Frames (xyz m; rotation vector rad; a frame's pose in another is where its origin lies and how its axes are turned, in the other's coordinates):
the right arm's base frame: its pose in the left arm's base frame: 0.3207 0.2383 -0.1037 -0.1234 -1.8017 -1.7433
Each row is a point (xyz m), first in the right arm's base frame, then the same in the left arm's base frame.
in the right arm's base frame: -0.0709 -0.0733 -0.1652
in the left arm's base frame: 0.4027 0.1001 -0.2127
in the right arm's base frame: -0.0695 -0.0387 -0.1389
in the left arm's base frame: 0.4084 0.1284 -0.1801
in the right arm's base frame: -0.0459 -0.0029 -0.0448
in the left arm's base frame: 0.3724 0.2122 -0.1314
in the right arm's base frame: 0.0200 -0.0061 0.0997
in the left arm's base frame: 0.2657 0.3233 -0.0929
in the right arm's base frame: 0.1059 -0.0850 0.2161
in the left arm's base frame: 0.1172 0.3921 -0.1124
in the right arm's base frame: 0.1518 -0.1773 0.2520
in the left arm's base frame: 0.0236 0.3981 -0.1683
